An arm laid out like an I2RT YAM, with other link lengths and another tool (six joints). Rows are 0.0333 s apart.
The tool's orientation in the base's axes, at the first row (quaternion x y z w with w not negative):
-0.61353, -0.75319, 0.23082, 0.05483
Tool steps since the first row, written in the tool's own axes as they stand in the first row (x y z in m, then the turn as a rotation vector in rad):
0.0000, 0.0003, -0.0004, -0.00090, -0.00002, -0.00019
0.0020, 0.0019, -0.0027, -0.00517, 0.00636, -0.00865
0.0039, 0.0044, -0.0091, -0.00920, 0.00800, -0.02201
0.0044, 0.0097, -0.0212, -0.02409, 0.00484, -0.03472
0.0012, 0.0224, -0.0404, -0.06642, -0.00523, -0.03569
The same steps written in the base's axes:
0.0004, 0.0002, 0.0002, 0.00027, -0.00080, 0.00036
0.0022, 0.0029, 0.0012, 0.01013, -0.00159, 0.00607
0.0063, 0.0069, 0.0055, 0.01746, -0.00144, 0.01806
0.0154, 0.0115, 0.0139, 0.02286, -0.01246, 0.03364
0.0346, 0.0156, 0.0263, 0.02437, -0.05379, 0.04717

